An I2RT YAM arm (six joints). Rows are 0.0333 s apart.
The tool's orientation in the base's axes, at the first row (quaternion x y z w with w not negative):
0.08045, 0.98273, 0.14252, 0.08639
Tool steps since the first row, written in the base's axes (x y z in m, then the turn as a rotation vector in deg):
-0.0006, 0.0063, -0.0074, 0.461, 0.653, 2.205
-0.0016, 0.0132, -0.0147, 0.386, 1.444, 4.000
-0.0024, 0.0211, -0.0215, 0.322, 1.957, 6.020
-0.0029, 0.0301, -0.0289, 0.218, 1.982, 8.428
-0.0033, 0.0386, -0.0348, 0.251, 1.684, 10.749
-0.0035, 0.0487, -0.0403, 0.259, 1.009, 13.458
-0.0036, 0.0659, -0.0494, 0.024, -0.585, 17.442
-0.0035, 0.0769, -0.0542, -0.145, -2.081, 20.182
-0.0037, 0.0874, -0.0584, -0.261, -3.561, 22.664
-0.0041, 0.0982, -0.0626, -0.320, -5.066, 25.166
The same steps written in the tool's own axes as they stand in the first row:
0.0028, 0.0037, 0.0086, -0.653, 1.328, -1.820
0.0061, 0.0080, 0.0171, -0.699, 2.594, -3.319
0.0093, 0.0133, 0.0255, -0.840, 3.665, -5.103
0.0126, 0.0196, 0.0347, -1.087, 4.383, -7.390
0.0154, 0.0259, 0.0425, -1.515, 4.788, -9.655
0.0182, 0.0338, 0.0504, -2.044, 4.946, -12.392
0.0228, 0.0474, 0.0635, -2.692, 4.578, -16.624
0.0254, 0.0564, 0.0710, -3.203, 3.945, -19.643
0.0281, 0.0651, 0.0777, -3.726, 3.258, -22.403
0.0311, 0.0740, 0.0845, -4.311, 2.562, -25.178

